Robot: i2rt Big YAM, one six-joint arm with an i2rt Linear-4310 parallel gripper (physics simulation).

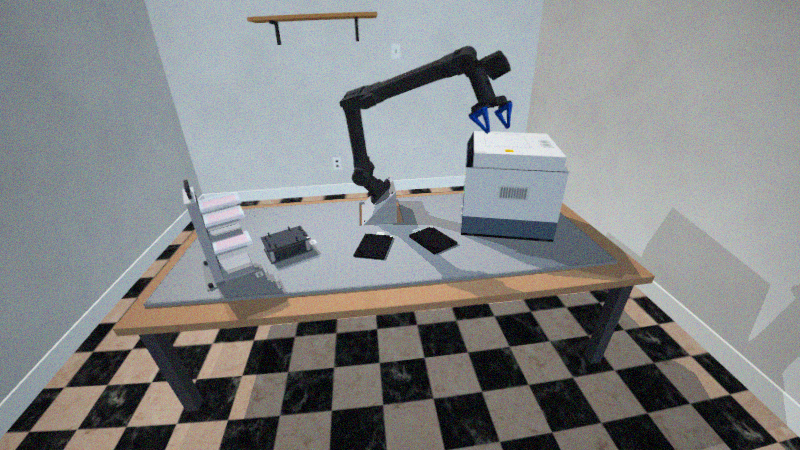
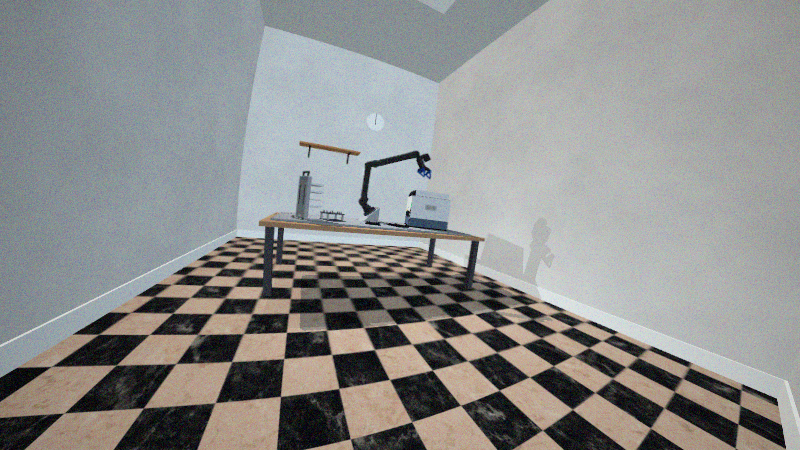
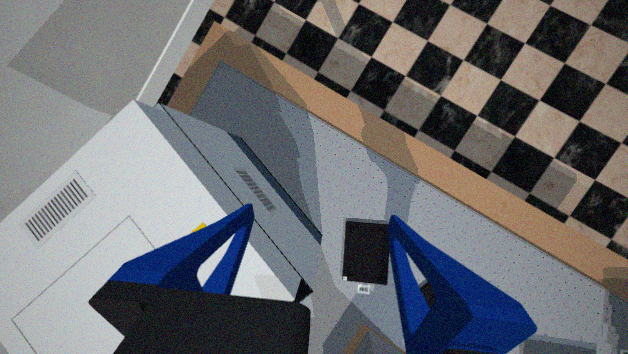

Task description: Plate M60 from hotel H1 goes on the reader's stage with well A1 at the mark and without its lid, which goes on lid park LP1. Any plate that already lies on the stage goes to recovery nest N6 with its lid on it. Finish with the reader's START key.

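Frame: origin at the arm's base, x ahead, y left, z up, level; centimetres.
Seen in the pictures: gripper, between the fingertips: (image 1: 498,130) (image 2: 427,177) (image 3: 319,215); arm's base, origin of its link: (image 1: 381,192) (image 2: 369,211).
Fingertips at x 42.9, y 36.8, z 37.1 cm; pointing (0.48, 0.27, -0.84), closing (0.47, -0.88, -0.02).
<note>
Offsets run from my fingertips to a thing's middle. "spot": to the spot under its first point. Level surfaces: height alone.
My gripper (image 1: 497,128) (image 2: 426,176) (image 3: 319,215) is open and empty, above the top of the white reader @(dx -24.2, dy +17.1, dz -28.5 cm) (image 1: 514,179) (image 2: 430,215) (image 3: 125,175) at the right of the table. The reader's stage and START key do not show. A grey hotel @(dx -1.6, dy -97.2, dz -28.6 cm) (image 1: 204,240) (image 2: 303,195) stands at the left. Pale, pink-topped plates @(dx -3.4, dy -93.6, dz -24.5 cm) (image 1: 223,215) lie on its shelves; their names and lids cannot be made out. Two flat black pads @(spot: dx -8.1, dy -42.6, dz -45.2 cm) (image 1: 373,246) @(spot: dx -10.1, dy -18.2, dz -45.0 cm) (image 3: 366,252) lie mid-table. A dark raised stand (image 1: 285,240) with upright pins is beside the hotel. I cannot tell which is N6 or LP1.
The grey mat @(dz -46.2 cm) (image 1: 335,274) lies on the wooden table @(dz -47.5 cm) (image 1: 425,298) (image 2: 358,229). The arm's base (image 1: 382,212) stands at the back middle, between hotel and reader. A wooden wall shelf (image 1: 313,17) (image 2: 330,148) hangs behind. The reader is tall, close below the fingers.
</note>
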